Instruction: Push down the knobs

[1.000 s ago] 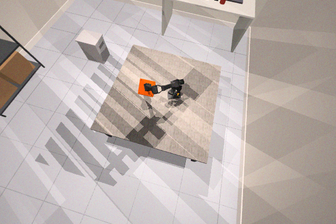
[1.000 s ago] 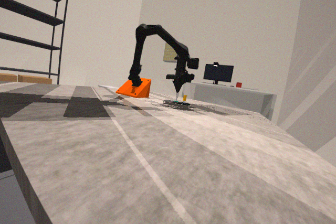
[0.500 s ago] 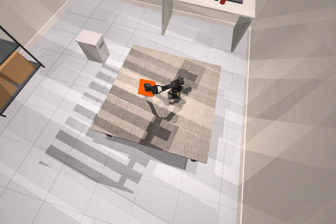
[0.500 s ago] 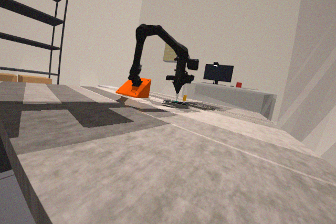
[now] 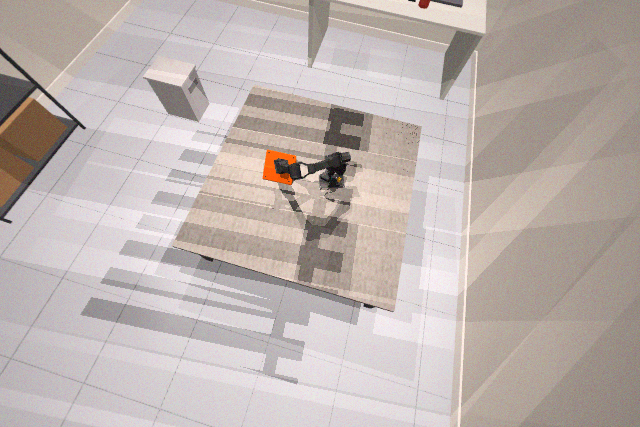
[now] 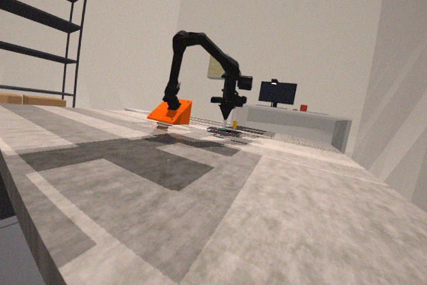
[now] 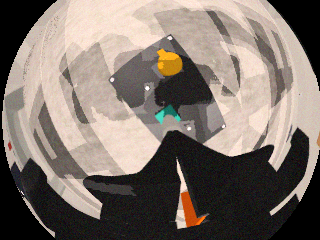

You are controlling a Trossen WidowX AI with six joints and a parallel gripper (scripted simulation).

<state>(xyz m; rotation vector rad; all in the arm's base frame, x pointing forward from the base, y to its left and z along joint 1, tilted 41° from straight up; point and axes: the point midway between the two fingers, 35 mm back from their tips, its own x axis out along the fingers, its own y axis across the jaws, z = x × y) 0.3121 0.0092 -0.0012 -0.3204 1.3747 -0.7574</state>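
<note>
The white knob is 20 mm below my gripper tip. Round my gripper tip: orange knob (60 mm ahead, 20 mm to the right, 10 mm below).
</note>
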